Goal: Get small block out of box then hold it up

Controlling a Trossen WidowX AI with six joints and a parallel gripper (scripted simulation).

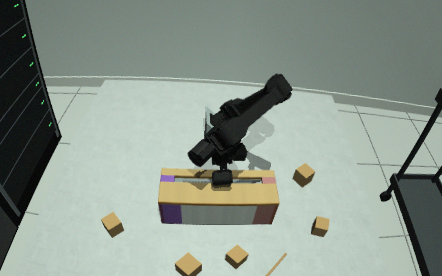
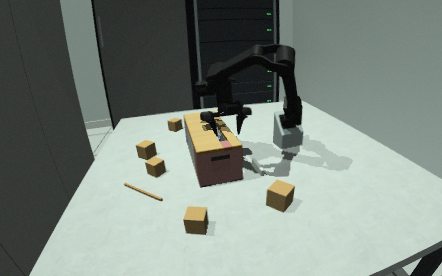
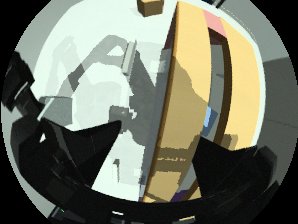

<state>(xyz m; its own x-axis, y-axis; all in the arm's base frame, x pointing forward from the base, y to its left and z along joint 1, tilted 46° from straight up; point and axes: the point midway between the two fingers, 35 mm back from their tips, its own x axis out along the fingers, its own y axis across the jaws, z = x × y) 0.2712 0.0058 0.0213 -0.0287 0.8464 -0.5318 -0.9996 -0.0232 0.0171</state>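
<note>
Right now the blue block is 5 cm ahead of my gripper tip and 2 cm to the left of it. Round my gripper tip: box 3 cm below, 3 cm ahead, 2 cm to the right; then thin wooden stick 34 cm ahead, 14 cm to the left, 9 cm below.
</note>
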